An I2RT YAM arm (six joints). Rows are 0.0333 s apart.
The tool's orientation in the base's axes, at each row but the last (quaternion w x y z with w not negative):
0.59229 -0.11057 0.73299 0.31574
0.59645 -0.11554 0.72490 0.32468
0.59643 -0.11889 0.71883 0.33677
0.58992 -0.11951 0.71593 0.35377
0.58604 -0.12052 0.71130 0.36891
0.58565 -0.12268 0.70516 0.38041
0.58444 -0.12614 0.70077 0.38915
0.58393 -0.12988 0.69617 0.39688
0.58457 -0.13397 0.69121 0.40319
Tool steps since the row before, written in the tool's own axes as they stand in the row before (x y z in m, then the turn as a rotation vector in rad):
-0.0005 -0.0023 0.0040 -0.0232 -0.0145 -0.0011
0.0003 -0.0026 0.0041 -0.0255 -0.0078 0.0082
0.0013 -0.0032 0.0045 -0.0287 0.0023 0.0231
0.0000 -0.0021 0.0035 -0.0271 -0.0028 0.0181
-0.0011 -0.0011 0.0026 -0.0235 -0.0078 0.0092
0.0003 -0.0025 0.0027 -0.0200 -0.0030 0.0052
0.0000 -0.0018 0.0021 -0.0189 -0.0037 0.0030
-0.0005 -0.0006 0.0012 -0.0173 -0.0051 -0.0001
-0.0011 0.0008 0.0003 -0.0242 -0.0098 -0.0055
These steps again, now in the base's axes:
0.0046 0.0005 -0.0007 0.0133 -0.0168 0.0171
0.0046 0.0006 -0.0015 0.0175 -0.0066 0.0207
0.0050 0.0007 -0.0026 0.0241 0.0095 0.0263
0.0039 0.0008 -0.0010 0.0229 0.0030 0.0232
0.0029 0.0007 0.0005 0.0182 -0.0055 0.0183
0.0034 0.0002 -0.0013 0.0113 -0.0040 0.0171
0.0027 0.0003 -0.0007 0.0099 -0.0056 0.0158
0.0014 0.0003 0.0002 0.0081 -0.0083 0.0138
0.0000 0.0004 0.0013 0.0094 -0.0171 0.0182

